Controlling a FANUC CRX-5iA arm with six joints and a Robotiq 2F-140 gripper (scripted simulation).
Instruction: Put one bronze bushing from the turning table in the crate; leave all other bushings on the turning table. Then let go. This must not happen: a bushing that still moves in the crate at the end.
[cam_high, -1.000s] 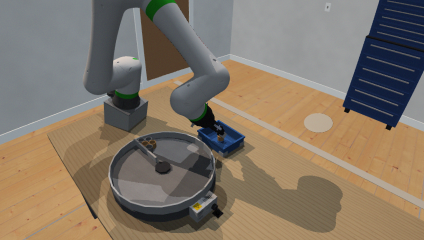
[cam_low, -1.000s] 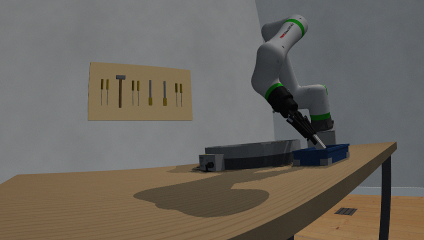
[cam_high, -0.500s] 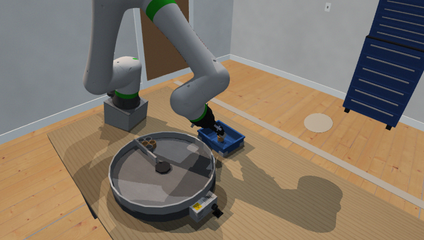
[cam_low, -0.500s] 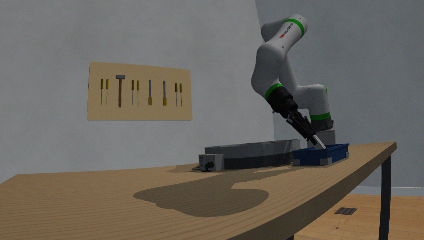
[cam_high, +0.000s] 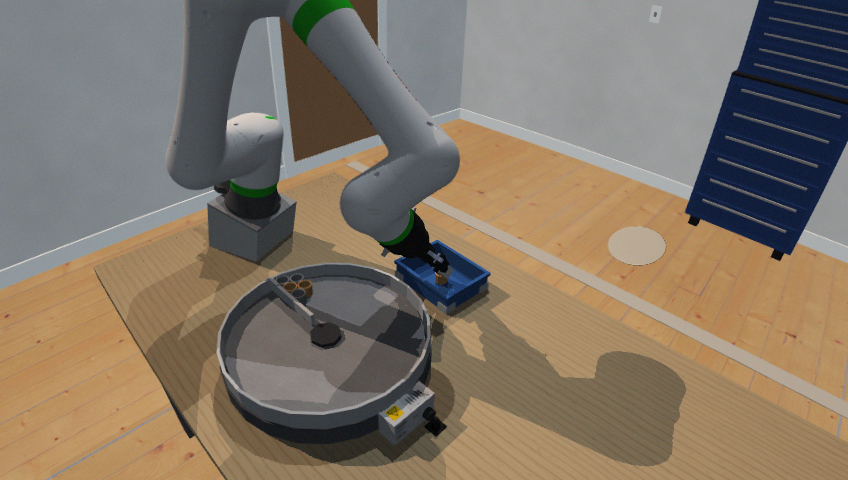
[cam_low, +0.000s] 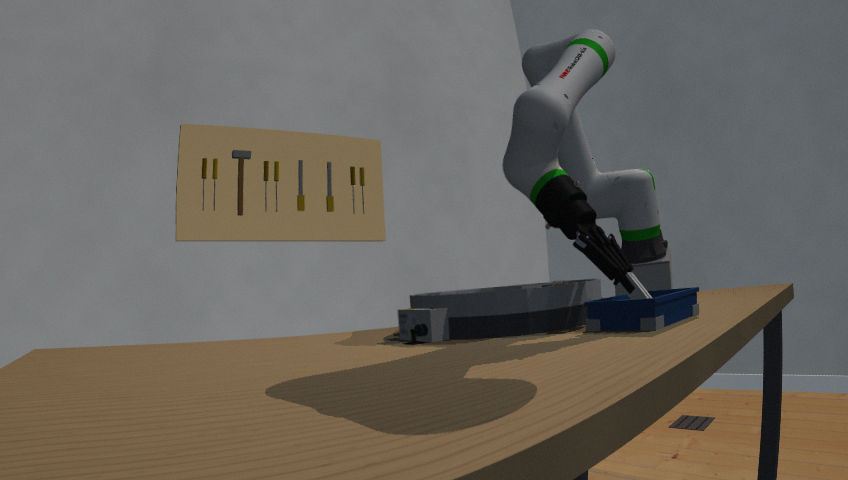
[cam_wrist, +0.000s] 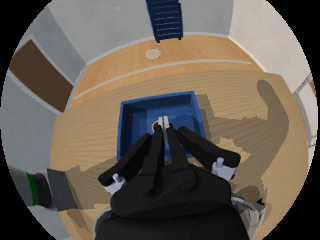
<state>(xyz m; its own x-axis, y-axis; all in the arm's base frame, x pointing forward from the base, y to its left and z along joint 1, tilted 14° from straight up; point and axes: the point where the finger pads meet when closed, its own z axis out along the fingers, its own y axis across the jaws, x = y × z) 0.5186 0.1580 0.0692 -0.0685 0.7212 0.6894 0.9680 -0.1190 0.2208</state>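
Now: hand 1 cm past the blue crate, 1 cm to the right of it and 3 cm above it. Also, from my hand: round grey turning table (6 cm behind, 33 cm to the right, 1 cm below).
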